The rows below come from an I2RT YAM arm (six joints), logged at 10 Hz.
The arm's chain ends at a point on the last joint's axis. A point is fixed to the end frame.
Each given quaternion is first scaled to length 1.
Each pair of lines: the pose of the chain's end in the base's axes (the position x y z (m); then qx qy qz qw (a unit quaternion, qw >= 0)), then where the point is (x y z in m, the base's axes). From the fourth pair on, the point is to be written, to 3 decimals.
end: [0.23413 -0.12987 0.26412 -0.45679 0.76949 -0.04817 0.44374]
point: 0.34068 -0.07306 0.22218
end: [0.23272 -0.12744 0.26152 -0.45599 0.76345 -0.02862 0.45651]
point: 0.33822 -0.06651 0.22282
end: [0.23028 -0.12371 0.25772 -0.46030 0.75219 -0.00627 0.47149]
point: 0.33381 -0.05721 0.22308
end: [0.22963 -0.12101 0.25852 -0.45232 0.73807 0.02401 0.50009]
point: 0.332 -0.049 0.232
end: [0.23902 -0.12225 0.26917 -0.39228 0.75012 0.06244 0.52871]
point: 0.346 -0.054 0.252
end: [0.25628 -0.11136 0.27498 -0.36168 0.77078 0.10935 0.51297]
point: 0.362 -0.042 0.255
